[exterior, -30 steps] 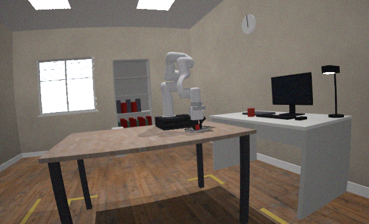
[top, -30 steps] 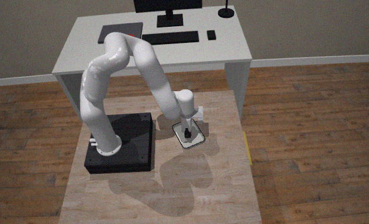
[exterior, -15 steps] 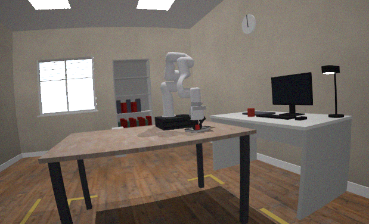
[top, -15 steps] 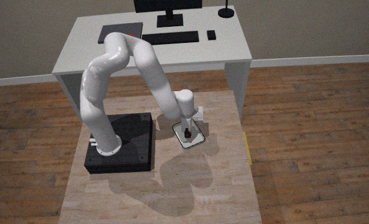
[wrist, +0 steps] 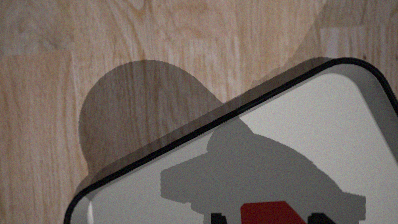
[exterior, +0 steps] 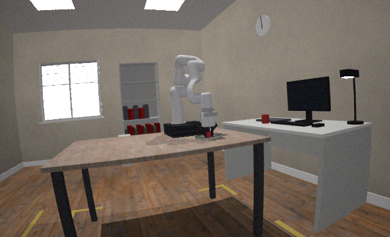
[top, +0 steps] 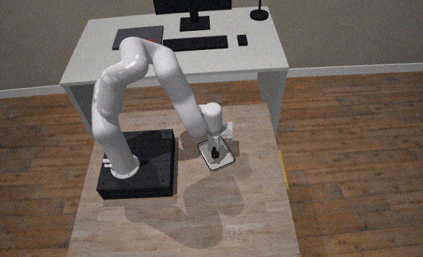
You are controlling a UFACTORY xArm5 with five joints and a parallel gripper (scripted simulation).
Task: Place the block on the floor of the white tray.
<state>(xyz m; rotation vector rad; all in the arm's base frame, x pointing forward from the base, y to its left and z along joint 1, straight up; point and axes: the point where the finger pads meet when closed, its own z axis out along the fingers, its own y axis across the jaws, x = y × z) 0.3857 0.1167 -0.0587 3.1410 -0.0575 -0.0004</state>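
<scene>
Right now my hand is 10 mm above the red block. Also, from my hand: white tray: 20 mm below.
</scene>
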